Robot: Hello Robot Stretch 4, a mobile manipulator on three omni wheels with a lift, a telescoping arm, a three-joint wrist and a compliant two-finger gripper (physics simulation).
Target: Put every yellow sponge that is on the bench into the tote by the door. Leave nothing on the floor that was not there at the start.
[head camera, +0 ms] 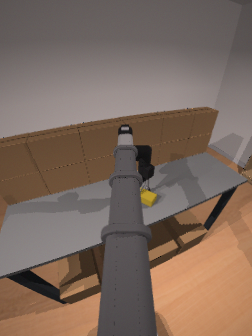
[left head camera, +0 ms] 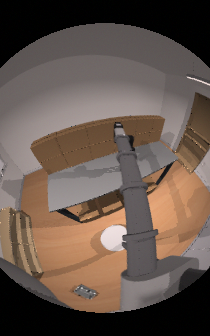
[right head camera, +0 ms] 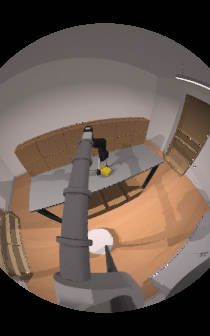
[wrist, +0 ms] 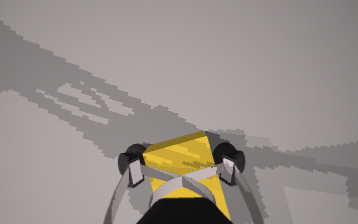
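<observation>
A yellow sponge [head camera: 149, 198] [right head camera: 106, 171] [wrist: 179, 150] is on the grey bench [head camera: 45, 225] [left head camera: 75, 187] [right head camera: 47, 189] [wrist: 260, 65], near its front edge. My gripper [head camera: 145, 190] [right head camera: 103, 168] [wrist: 181, 157] points down at the bench. In the wrist view its two black fingertips press against the left and right sides of the sponge, so it is shut on it. The near end of the sponge is hidden by the gripper body. In the left head view the arm hides the sponge. I cannot make out the tote or the door.
A long brown panelled block [head camera: 60, 160] [left head camera: 75, 145] [right head camera: 50, 150] runs behind the bench. Open brown boxes [head camera: 80, 290] stand beneath it. Wooden shelf units stand right [right head camera: 196, 117] and left [left head camera: 6, 225]. A white disc [left head camera: 113, 238] [right head camera: 100, 241] and small grey tray-like object [left head camera: 85, 291] are on the floor.
</observation>
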